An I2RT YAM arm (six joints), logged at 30 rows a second.
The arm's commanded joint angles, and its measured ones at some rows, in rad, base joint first. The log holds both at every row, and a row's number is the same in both.
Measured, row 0:
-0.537 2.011 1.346 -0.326 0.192 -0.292
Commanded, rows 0 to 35:
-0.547 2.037 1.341 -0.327 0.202 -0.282
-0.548 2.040 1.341 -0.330 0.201 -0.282
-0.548 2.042 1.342 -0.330 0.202 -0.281
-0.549 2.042 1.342 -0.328 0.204 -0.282
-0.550 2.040 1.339 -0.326 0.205 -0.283
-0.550 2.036 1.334 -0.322 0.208 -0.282
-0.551 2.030 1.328 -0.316 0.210 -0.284
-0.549 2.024 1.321 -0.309 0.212 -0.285
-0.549 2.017 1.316 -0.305 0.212 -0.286
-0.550 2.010 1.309 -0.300 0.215 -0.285
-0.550 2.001 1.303 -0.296 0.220 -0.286
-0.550 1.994 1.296 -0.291 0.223 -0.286
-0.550 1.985 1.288 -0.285 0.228 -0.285
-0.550 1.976 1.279 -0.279 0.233 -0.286
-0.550 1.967 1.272 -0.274 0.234 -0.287
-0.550 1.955 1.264 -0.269 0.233 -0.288
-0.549 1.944 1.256 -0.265 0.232 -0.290
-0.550 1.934 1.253 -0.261 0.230 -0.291
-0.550 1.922 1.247 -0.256 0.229 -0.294
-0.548 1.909 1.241 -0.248 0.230 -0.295
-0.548 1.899 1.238 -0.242 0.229 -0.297
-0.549 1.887 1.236 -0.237 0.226 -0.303
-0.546 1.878 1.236 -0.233 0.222 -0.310
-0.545 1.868 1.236 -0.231 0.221 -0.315
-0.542 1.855 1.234 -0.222 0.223 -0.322
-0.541 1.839 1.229 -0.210 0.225 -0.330
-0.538 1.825 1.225 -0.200 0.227 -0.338
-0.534 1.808 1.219 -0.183 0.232 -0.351
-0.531 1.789 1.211 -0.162 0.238 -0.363
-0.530 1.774 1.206 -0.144 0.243 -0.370
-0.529 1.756 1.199 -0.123 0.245 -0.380
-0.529 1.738 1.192 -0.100 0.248 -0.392
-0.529 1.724 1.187 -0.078 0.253 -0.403
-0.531 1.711 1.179 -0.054 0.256 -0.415
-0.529 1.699 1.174 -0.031 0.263 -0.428
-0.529 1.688 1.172 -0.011 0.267 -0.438
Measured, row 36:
-0.534 1.721 1.191 -0.105 0.245 -0.393
